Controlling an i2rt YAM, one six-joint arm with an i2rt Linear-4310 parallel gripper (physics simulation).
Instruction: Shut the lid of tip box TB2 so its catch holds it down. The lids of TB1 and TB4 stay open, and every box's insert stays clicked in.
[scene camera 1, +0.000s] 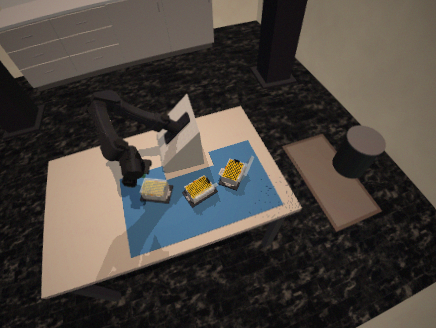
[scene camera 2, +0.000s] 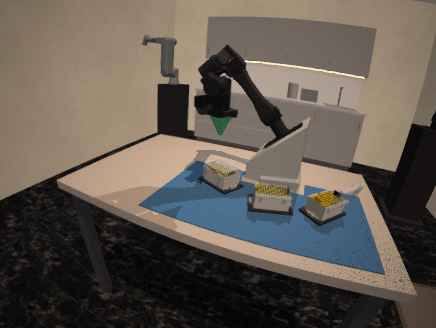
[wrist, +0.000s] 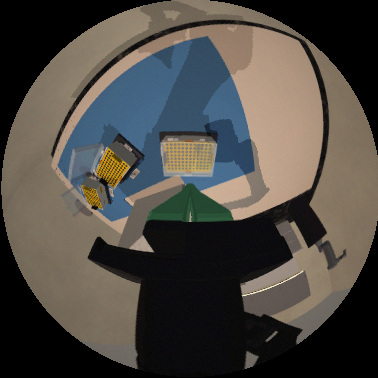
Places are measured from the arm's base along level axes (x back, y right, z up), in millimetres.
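Pixels of known places: gripper, between the fingertips: (scene camera 1: 144, 176) (scene camera 2: 220, 135) (wrist: 189, 187); arm's base, origin of its link: (scene camera 1: 177, 128) (scene camera 2: 284, 136).
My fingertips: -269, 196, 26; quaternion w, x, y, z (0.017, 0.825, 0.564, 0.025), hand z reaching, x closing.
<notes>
For each thing: its top centre in the pictures, then the offset to it from my fingertips, as dx, dy, dz. Level surfaces: height alone.
- middle tip box, centre of its top: (wrist: 107, 172) (scene camera 2: 273, 186) (scene camera 1: 198, 185) -40, -229, -129
- third tip box, centre of its top: (scene camera 2: 328, 194) (wrist: 89, 200) (scene camera 1: 233, 168) +6, -423, -129
- blue mat, height of its surface: dz -203
- table, height of its surface: dz -206
A tip box (scene camera 1: 157, 191) (scene camera 2: 221, 179) (wrist: 188, 157) with a clear lid lying over its yellow insert stands on a dark base. Whether its catch holds is too small to tell. A middle tip box (scene camera 1: 200, 190) (scene camera 2: 271, 200) (wrist: 113, 168) has its clear lid (scene camera 2: 279, 180) (wrist: 86, 160) open. A third tip box (scene camera 1: 232, 172) (scene camera 2: 325, 206) (wrist: 93, 194) also has its lid (scene camera 1: 248, 165) (scene camera 2: 352, 192) open. Yellow inserts sit in the boxes. Name labels are unreadable. My gripper (scene camera 2: 220, 133) (wrist: 189, 187) is shut and empty, its green fingertips above and behind the lidded box, apart from it.
The boxes stand on a blue mat (scene camera 1: 175, 232) (scene camera 2: 200, 215) (wrist: 125, 90) on the table (scene camera 1: 75, 225) (scene camera 2: 125, 160) (wrist: 285, 110). A pale sloped stand (scene camera 1: 186, 159) (scene camera 2: 285, 160) carries the arm's base behind the boxes.
</notes>
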